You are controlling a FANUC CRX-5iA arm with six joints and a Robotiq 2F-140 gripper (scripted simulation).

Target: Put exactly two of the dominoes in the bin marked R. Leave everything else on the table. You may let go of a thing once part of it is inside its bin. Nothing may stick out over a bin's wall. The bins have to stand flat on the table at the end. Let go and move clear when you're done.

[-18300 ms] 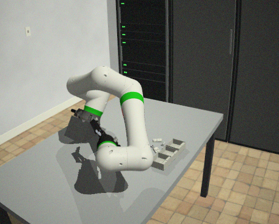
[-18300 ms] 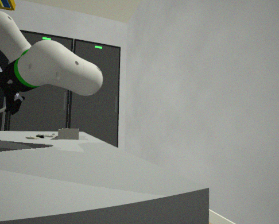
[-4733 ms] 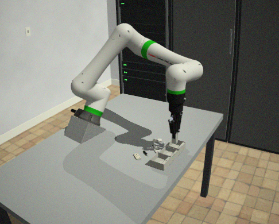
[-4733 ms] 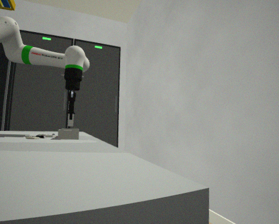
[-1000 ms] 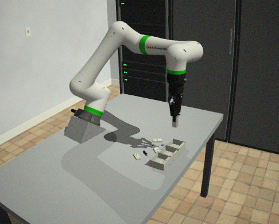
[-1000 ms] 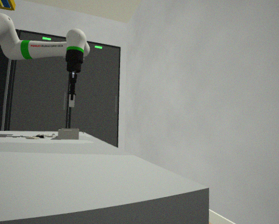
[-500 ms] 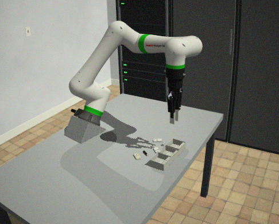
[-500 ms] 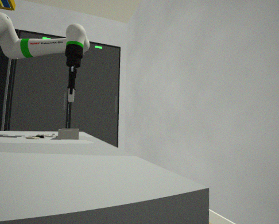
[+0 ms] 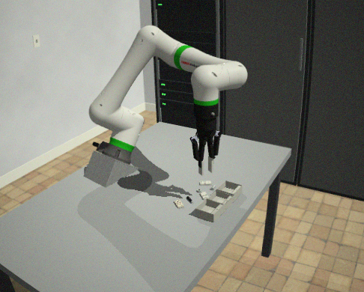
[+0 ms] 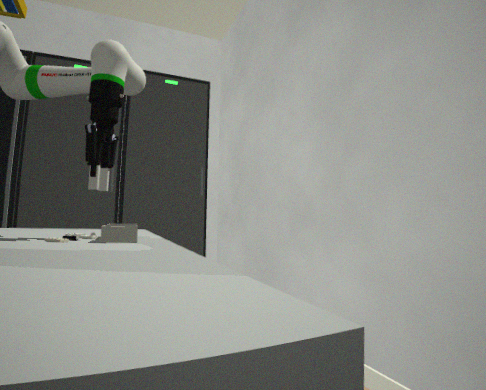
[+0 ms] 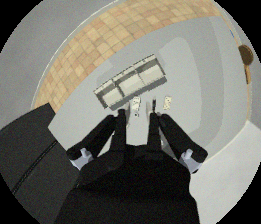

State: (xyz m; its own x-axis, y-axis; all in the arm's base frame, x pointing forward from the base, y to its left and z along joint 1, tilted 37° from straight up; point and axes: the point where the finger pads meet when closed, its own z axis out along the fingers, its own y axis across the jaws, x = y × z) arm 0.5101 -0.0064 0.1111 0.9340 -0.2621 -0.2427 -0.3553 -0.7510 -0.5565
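Now: the cream domino 7 cm behind my hand, 10 cm to the right of it and 16 cm below it. Round my hand: pale two-compartment bin block 7 cm ahead, 1 cm to the left, 15 cm below; small dark object 5 cm behind, 4 cm to the right, 16 cm below.
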